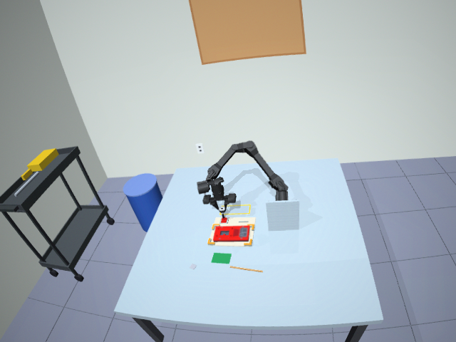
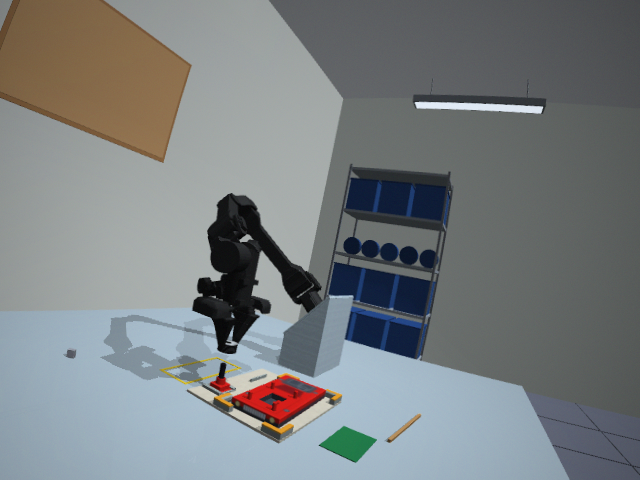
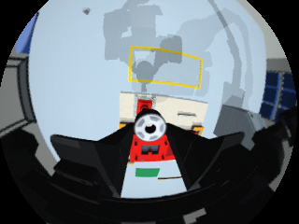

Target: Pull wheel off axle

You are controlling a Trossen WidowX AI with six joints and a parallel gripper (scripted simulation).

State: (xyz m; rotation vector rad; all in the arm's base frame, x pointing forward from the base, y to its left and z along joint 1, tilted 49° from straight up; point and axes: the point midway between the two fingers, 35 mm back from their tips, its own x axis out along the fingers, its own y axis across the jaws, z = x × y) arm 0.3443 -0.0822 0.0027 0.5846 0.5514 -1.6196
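Now: the black upright axle 60 mm below my gripper tip. The rest, counted from my gripper tip: green square (290 mm to the left, 100 mm below); wheel (right at my gripper tip); grey cube (160 mm ahead, 290 mm to the right, 90 mm below).
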